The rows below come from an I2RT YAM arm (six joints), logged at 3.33 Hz.
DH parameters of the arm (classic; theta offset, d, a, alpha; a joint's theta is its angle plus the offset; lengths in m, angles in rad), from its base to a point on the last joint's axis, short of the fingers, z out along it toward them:
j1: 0 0.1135 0.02 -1.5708
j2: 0 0 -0.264 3.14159
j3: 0.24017 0 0.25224 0
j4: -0.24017 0 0.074 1.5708
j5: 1.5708 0 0 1.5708
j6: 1.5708 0.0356 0 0
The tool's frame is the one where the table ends.
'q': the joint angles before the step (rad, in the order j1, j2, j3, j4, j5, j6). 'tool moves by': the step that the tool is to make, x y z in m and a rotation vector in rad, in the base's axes. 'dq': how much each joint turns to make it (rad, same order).
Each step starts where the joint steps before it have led.
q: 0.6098, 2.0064, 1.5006, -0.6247, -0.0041, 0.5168
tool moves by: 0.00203, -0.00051, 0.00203, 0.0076, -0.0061, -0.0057
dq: -0.0039, 0.0001, 0.0066, 0.0028, -0.0017, 0.0028
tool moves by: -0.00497, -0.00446, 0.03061, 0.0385, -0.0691, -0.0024
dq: -0.0014, -0.0759, 0.0005, 0.0023, 0.0072, -0.0027
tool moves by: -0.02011, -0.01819, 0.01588, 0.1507, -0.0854, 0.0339
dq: -0.0175, -0.1568, -0.1786, 0.1773, -0.0923, 0.0015
